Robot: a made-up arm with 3 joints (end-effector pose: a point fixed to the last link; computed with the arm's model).
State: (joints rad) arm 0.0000 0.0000 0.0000
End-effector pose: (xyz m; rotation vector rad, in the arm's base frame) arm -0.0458 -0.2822 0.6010 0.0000 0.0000 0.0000
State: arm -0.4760 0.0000 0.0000
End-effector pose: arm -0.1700 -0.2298 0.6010 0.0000 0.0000 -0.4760
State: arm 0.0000 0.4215 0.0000
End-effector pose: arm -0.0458 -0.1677 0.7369 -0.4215 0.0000 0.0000
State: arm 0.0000 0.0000 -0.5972
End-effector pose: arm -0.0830 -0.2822 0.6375 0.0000 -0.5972 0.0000
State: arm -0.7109 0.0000 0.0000
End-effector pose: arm -0.2188 -0.1840 0.6010 0.0000 0.0000 -0.7109
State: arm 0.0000 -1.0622 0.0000
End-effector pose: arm -0.0458 -0.2642 0.1710 1.0622 0.0000 0.0000
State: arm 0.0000 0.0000 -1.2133
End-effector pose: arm -0.1359 -0.2822 0.6466 0.0000 -1.2133 0.0000
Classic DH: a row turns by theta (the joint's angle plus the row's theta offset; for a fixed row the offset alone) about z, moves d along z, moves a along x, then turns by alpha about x. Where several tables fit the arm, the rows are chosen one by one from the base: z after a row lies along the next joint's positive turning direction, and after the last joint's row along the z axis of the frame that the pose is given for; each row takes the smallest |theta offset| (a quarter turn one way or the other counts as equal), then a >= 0, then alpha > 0; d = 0 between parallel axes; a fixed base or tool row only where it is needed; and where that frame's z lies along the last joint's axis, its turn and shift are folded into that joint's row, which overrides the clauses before.
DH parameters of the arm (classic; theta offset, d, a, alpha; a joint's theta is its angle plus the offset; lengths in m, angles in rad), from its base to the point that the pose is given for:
joint 1: 1.5708 0.4013 0.0928 -1.5708
joint 2: -1.5708 0.1237 0.1576 -1.5708
joint 3: 1.5708 -0.375 0.0779 1.5708
tool (fixed): 0 0.0421 0 0

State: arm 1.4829 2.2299 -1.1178
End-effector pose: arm -0.5262 -0.0816 0.5471 1.2324 2.0947 -1.8411
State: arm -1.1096 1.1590 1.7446
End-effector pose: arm -0.0335 0.0902 0.7744 0.1048 2.0020 -1.7546
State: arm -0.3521 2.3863 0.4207
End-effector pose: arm 0.1318 0.4613 0.5388 -2.3157 0.6174 -0.6679
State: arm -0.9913 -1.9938 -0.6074
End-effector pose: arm -0.0200 0.0870 -0.0378 1.6368 -1.3662 -1.2185
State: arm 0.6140 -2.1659 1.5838
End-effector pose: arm -0.2043 0.1465 0.0464 1.4308 1.4739 2.0374
